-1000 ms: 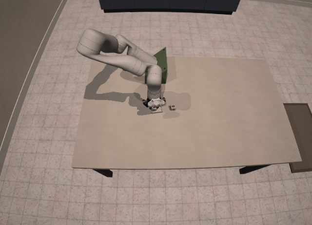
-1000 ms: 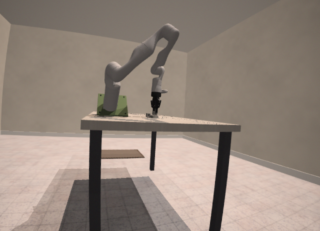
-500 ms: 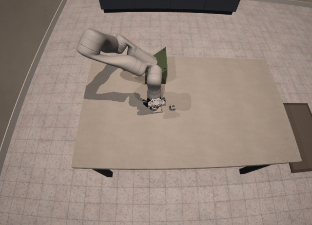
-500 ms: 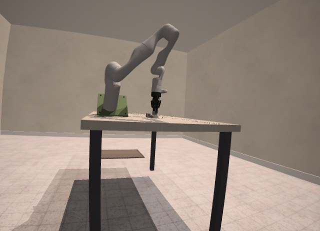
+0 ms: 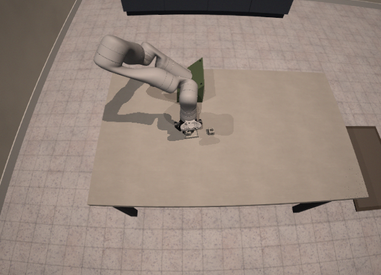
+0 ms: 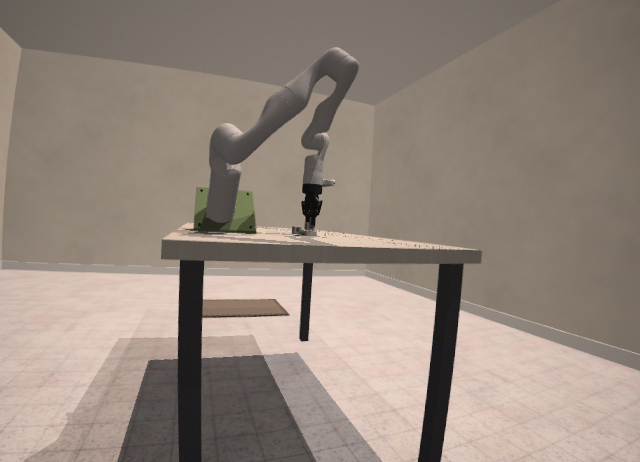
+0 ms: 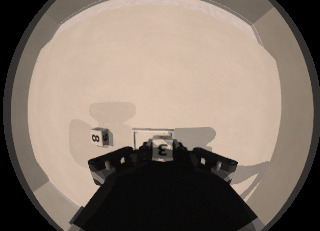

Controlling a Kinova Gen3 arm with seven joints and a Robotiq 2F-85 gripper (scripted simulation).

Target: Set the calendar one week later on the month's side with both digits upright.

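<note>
Right now my hand is 1 cm past the white tray, 2 cm to the right of it and 4 cm above it.
</note>
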